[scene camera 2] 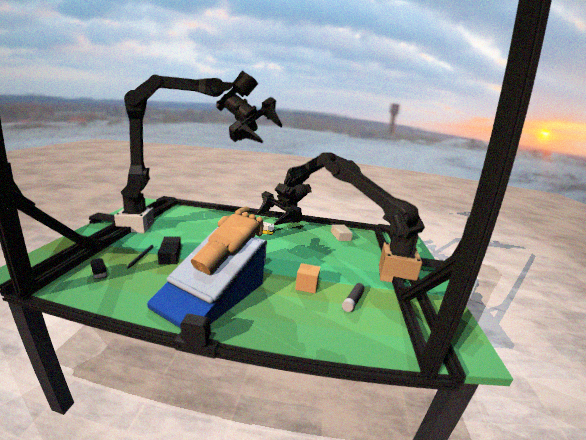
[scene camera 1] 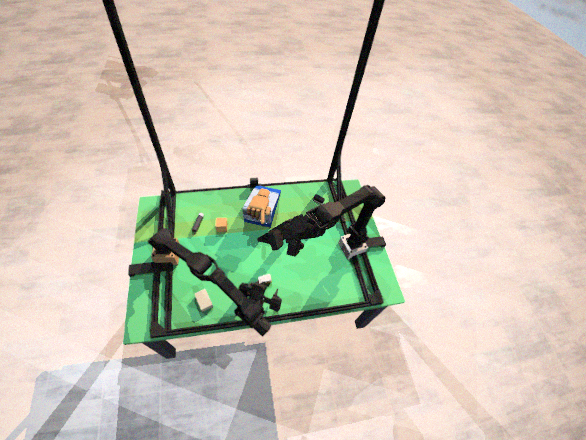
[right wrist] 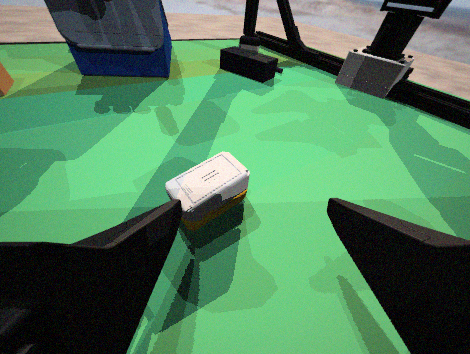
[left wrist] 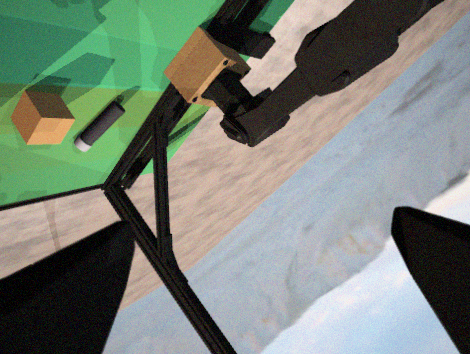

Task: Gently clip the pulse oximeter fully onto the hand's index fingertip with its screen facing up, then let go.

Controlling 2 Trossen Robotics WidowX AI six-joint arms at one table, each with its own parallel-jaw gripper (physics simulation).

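Where they show: left gripper, between the fingertips: [scene camera 2: 272, 134] [scene camera 1: 263, 236] [left wrist: 263, 227]; right gripper, between the fingertips: [scene camera 2: 265, 219] [scene camera 1: 268, 285] [right wrist: 254, 205]; left arm's base, origin of its link: [scene camera 2: 134, 210] [scene camera 1: 354, 242] [right wrist: 382, 54]; right arm's base, origin of its link: [scene camera 2: 402, 251] [scene camera 1: 164, 247] [left wrist: 221, 85].
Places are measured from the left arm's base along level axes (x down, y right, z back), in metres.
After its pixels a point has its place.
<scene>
The pulse oximeter [scene camera 1: 265, 279] {x 0.024, y -0.023, z -0.460 m} [scene camera 2: 268, 228] {x 0.036, y 0.000, z -0.469 m} [right wrist: 212, 182] {x 0.026, y -0.022, z -0.463 m}, a white block with a yellow-orange lower part, lies on the table; its upward face shows printed lines and no lit screen. The tan hand [scene camera 1: 260, 202] {x -0.091, y 0.303, z -0.371 m} [scene camera 2: 232, 232] {x -0.083, y 0.331, z -0.375 m} rests on a blue wedge, apart from the oximeter. My right gripper [scene camera 1: 267, 289] {x 0.023, y -0.055, z -0.458 m} [scene camera 2: 268, 217] {x 0.023, y -0.055, z -0.458 m} [right wrist: 254, 205] {x 0.023, y -0.055, z -0.458 m} is open and empty near the oximeter. In the right wrist view the picture-left fingertip overlaps its near corner; contact is unclear. My left gripper [scene camera 1: 275, 247] [scene camera 2: 271, 134] {x -0.286, y 0.015, z -0.459 m} [left wrist: 263, 227] {x -0.286, y 0.015, z -0.459 m} is open and empty, high above the table.
The blue wedge [scene camera 2: 245, 285] {x 0.025, y 0.381, z -0.411 m} [right wrist: 122, 62] {x 0.036, y 0.282, z -0.396 m} has a grey top pad. An orange block [scene camera 1: 221, 225] {x 0.009, y 0.304, z -0.568 m} [scene camera 2: 308, 278] {x 0.020, y 0.349, z -0.561 m} [left wrist: 42, 117] {x 0.010, y 0.294, z -0.550 m}, a dark cylinder [scene camera 1: 198, 223] {x 0.037, y 0.371, z -0.669 m} [scene camera 2: 353, 297] {x 0.033, y 0.406, z -0.661 m} [left wrist: 102, 125] {x 0.037, y 0.371, z -0.668 m}, a cream block [scene camera 1: 203, 300] {x 0.029, y -0.023, z -0.737 m} [scene camera 2: 341, 232] {x 0.029, y 0.020, z -0.725 m} and a black box [scene camera 2: 169, 250] {x 0.025, y 0.229, z -0.193 m} [right wrist: 248, 64] {x 0.035, y 0.172, z -0.205 m} stand around.
</scene>
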